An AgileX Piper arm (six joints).
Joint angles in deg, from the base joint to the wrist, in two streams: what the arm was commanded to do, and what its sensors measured. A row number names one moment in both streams.
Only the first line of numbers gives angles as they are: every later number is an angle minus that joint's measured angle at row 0.
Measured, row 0:
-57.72 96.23 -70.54 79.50 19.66 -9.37
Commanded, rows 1 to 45:
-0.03 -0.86 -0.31 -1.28 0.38 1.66
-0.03 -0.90 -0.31 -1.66 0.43 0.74
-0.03 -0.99 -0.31 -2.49 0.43 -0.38
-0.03 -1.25 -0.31 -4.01 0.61 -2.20
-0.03 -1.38 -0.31 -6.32 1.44 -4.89
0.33 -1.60 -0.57 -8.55 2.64 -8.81
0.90 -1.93 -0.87 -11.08 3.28 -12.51
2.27 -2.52 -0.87 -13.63 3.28 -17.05
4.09 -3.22 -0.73 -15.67 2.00 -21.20
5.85 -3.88 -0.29 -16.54 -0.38 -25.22
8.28 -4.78 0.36 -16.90 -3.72 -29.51
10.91 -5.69 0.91 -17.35 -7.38 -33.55
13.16 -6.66 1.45 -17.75 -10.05 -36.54
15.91 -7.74 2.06 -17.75 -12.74 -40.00
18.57 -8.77 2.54 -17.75 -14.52 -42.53
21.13 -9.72 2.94 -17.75 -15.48 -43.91
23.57 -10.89 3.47 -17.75 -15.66 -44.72
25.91 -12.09 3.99 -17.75 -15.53 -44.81
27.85 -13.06 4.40 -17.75 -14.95 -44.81
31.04 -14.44 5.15 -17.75 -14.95 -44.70
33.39 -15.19 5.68 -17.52 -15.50 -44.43
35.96 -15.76 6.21 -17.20 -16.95 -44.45
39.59 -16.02 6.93 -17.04 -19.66 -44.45
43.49 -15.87 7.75 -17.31 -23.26 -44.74
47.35 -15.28 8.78 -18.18 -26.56 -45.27
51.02 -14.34 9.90 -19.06 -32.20 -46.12
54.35 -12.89 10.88 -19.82 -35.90 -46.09
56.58 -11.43 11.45 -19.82 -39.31 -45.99
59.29 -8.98 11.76 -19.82 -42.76 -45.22
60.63 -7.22 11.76 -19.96 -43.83 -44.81
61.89 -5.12 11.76 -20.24 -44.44 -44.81
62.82 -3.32 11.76 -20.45 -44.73 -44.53
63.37 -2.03 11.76 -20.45 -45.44 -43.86
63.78 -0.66 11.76 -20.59 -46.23 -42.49
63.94 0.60 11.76 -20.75 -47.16 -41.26
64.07 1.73 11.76 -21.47 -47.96 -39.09
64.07 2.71 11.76 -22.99 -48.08 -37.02
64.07 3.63 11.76 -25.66 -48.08 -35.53
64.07 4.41 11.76 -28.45 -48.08 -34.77
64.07 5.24 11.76 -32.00 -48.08 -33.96
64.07 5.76 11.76 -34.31 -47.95 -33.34
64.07 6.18 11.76 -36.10 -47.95 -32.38
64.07 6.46 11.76 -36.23 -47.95 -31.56
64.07 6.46 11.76 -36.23 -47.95 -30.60
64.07 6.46 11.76 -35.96 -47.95 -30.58
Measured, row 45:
63.99 6.11 11.89 -32.40 -47.17 -33.31
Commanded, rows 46 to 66:
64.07 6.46 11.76 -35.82 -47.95 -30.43
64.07 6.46 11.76 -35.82 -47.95 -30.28
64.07 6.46 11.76 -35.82 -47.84 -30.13
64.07 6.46 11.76 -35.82 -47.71 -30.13
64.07 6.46 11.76 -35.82 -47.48 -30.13
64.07 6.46 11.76 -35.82 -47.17 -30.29
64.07 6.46 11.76 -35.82 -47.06 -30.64
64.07 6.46 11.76 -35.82 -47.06 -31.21
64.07 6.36 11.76 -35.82 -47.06 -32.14
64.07 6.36 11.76 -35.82 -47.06 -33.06
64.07 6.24 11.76 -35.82 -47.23 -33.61
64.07 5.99 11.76 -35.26 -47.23 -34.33
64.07 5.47 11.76 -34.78 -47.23 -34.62
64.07 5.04 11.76 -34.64 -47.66 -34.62
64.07 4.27 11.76 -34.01 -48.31 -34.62
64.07 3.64 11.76 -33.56 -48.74 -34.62
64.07 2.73 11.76 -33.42 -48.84 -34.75
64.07 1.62 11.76 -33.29 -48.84 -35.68
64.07 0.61 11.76 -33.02 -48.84 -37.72
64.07 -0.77 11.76 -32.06 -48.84 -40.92
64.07 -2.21 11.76 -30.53 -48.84 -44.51
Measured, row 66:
63.99 2.76 11.89 -33.65 -47.83 -35.71
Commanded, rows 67 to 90:
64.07 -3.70 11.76 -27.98 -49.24 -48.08
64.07 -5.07 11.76 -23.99 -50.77 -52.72
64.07 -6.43 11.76 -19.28 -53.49 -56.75
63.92 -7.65 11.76 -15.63 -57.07 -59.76
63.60 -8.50 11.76 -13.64 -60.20 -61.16
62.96 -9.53 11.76 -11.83 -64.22 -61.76
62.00 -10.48 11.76 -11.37 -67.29 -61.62
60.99 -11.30 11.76 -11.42 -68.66 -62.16
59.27 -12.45 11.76 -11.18 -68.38 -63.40
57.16 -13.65 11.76 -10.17 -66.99 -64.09
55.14 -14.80 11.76 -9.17 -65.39 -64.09
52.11 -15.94 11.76 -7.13 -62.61 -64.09
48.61 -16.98 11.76 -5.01 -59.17 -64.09
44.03 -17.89 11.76 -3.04 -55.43 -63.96
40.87 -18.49 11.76 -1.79 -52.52 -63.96
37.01 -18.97 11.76 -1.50 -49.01 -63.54
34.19 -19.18 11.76 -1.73 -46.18 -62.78
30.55 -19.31 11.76 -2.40 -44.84 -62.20
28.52 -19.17 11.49 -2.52 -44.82 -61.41
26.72 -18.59 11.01 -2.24 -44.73 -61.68
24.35 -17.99 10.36 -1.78 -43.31 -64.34
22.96 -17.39 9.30 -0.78 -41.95 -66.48
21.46 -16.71 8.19 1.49 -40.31 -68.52
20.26 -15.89 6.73 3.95 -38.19 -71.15
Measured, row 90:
25.72 -17.98 10.64 -1.50 -45.18 -63.87
